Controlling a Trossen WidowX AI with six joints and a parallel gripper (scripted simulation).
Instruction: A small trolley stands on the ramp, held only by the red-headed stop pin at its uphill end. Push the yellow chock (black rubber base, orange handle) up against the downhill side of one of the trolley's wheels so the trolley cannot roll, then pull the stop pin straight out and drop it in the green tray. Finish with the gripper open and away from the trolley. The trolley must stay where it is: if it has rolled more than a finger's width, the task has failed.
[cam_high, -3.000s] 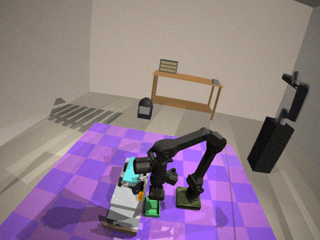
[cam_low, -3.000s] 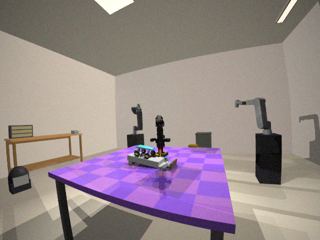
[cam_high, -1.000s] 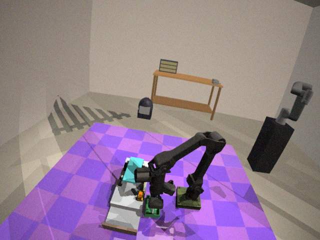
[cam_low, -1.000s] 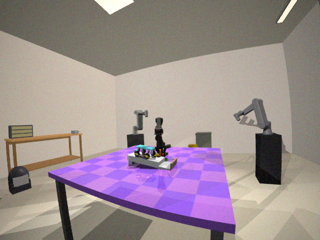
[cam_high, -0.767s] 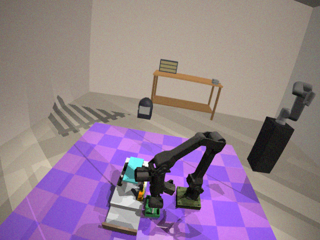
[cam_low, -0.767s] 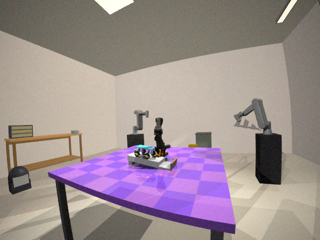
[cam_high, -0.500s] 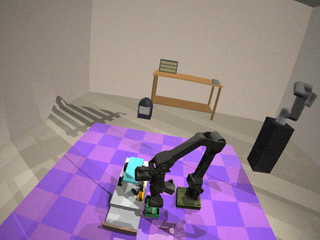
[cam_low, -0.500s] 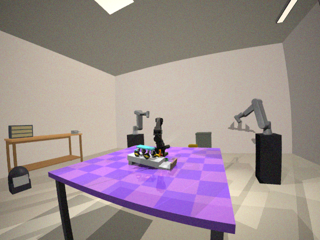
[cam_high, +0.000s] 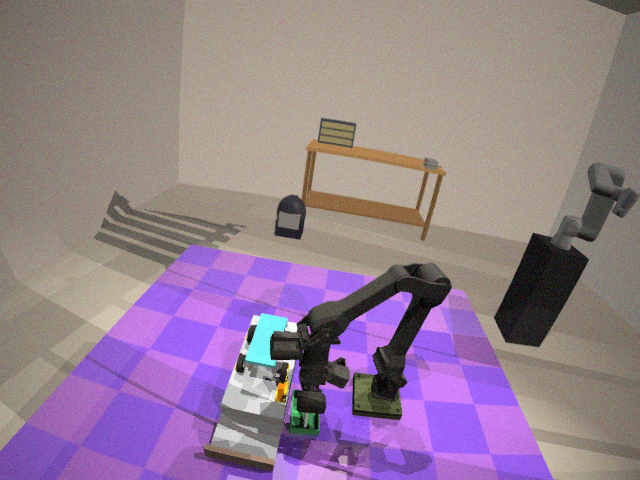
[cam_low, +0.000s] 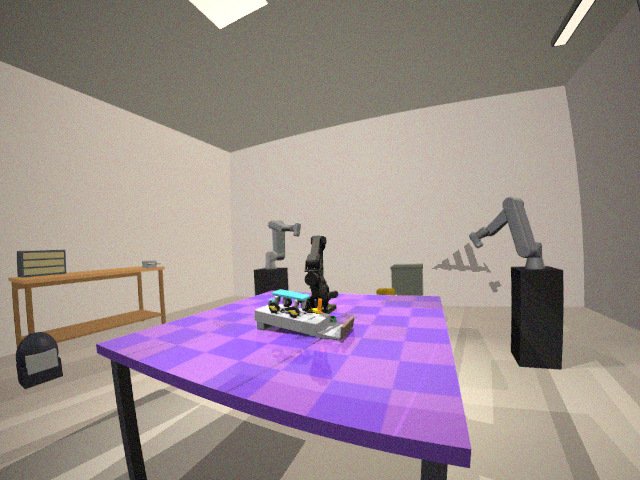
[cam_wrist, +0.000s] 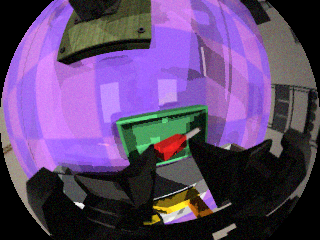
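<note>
Right now my gripper tip is 40 mm above the green tray. The rest, counted from my gripper tip: grey ramp: 130 mm ahead, 90 mm to the right, 10 mm above; then trolley: 130 mm ahead, 90 mm to the right, 80 mm above; then red-headed stop pin: 20 mm to the left, 10 mm below.
</note>
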